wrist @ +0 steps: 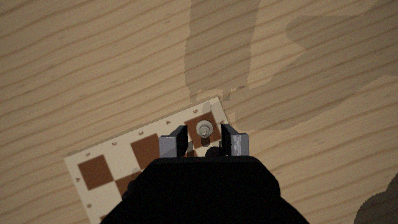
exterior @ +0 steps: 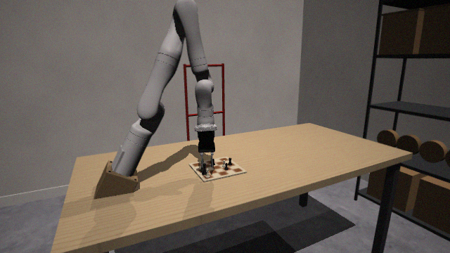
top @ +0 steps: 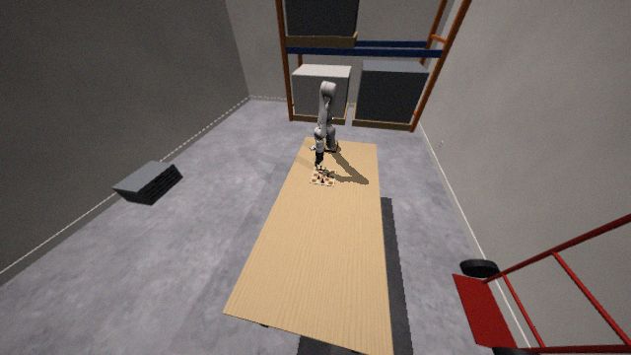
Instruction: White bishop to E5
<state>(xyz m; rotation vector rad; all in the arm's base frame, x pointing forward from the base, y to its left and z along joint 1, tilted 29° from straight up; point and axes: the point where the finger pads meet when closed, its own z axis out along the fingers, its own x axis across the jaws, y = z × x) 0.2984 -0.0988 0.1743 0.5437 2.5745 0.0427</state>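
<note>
The white bishop lies 50 mm below my hand. Round my hand: black piece (40 mm to the left, 40 mm below); chessboard (90 mm ahead, 70 mm to the left, 70 mm below).
</note>
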